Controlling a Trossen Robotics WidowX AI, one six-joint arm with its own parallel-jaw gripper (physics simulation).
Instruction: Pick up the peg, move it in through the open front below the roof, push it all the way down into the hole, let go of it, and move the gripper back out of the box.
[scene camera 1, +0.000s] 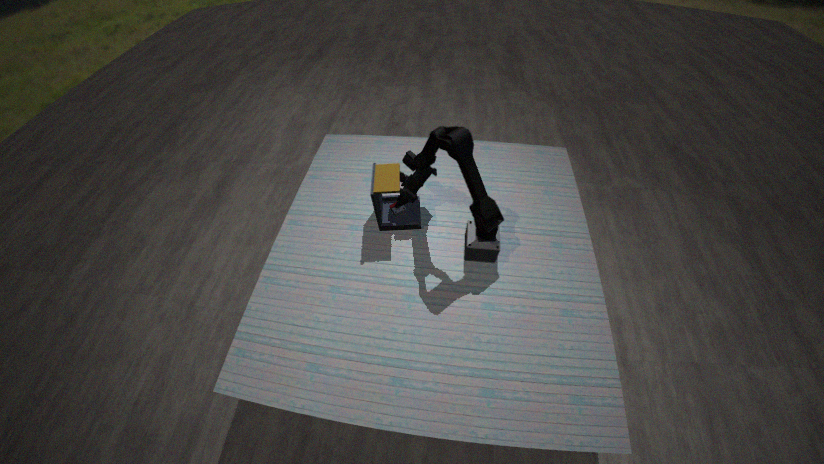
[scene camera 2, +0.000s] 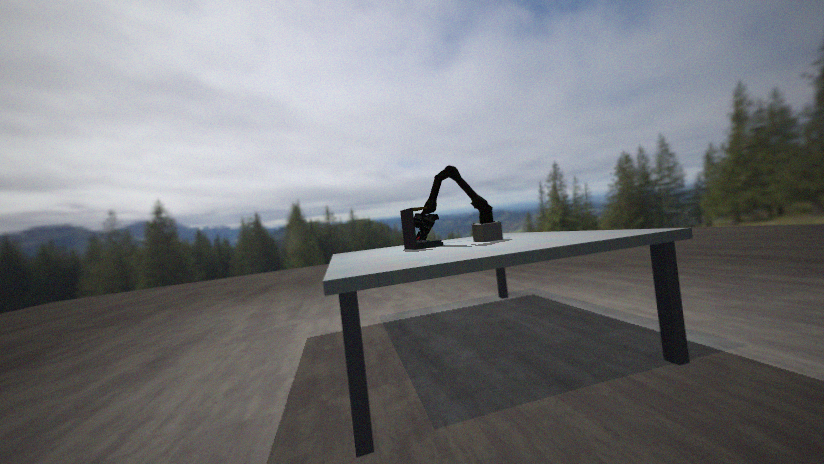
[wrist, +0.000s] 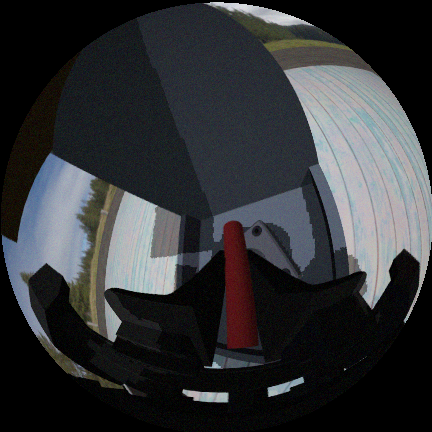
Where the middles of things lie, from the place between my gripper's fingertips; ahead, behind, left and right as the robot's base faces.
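From my hand: dark box (scene camera 1: 412, 219), 2 cm behind, 7 cm above; yellow roof (scene camera 1: 387, 176), 1 cm ahead, 17 cm above. Red peg (wrist: 241, 329): my gripper 1 cm to the left of it, 2 cm past it, 2 cm below it.
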